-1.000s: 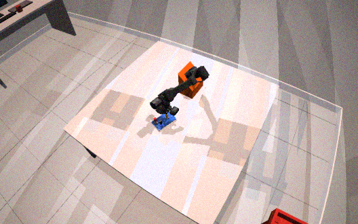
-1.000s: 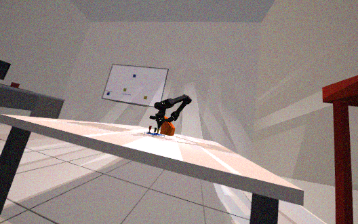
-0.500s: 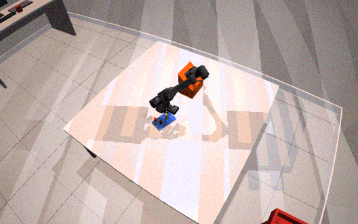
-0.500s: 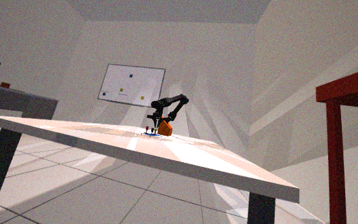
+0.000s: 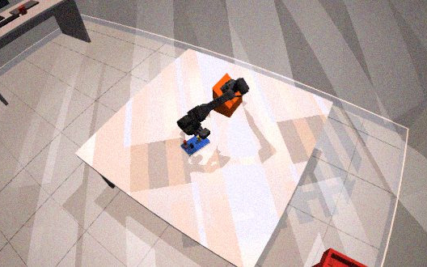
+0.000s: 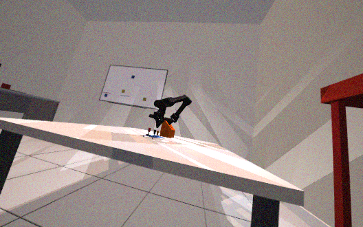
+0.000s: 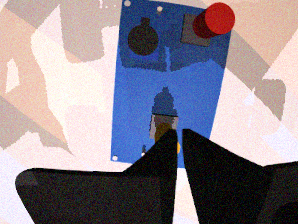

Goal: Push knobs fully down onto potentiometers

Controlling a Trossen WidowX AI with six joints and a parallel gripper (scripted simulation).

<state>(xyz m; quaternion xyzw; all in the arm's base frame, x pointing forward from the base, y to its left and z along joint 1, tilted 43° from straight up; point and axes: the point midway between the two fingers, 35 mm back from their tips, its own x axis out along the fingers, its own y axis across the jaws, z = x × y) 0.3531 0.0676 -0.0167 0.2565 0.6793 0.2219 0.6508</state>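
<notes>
Right now my gripper tip is 4 cm above the yellow knob, 2 cm past it and 1 cm to the right of it.
</notes>
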